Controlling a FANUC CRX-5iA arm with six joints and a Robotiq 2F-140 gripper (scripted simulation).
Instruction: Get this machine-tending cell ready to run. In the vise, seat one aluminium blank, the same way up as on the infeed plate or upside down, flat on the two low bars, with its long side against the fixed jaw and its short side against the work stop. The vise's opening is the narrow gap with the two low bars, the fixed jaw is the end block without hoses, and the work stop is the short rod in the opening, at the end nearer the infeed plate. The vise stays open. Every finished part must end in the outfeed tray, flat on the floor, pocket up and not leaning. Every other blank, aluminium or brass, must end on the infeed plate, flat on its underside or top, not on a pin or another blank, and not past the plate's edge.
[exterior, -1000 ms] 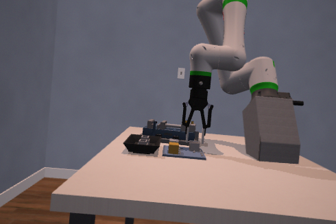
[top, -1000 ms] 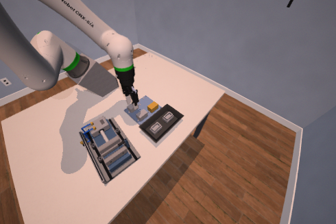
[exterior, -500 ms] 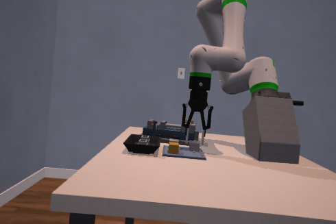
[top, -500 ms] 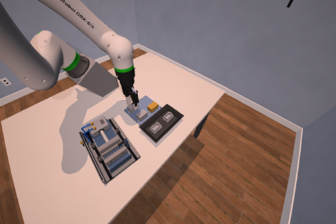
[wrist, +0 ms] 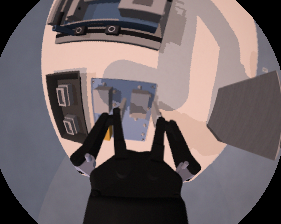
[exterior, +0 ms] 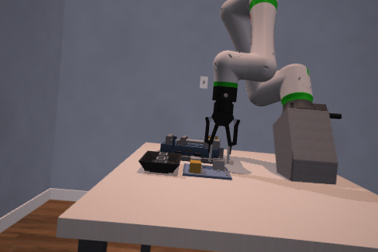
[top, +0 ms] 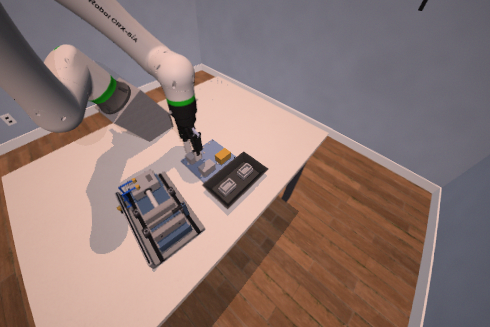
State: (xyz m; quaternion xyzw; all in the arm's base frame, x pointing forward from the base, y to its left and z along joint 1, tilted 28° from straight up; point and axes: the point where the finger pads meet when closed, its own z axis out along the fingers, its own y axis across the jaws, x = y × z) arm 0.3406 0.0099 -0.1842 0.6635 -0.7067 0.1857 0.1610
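The brass blank lies 10 cm ahead of my hand, 8 cm to the left of it and 4 cm below it. Also, from my hand: vise (9 cm ahead, 25 cm to the right, 2 cm below).
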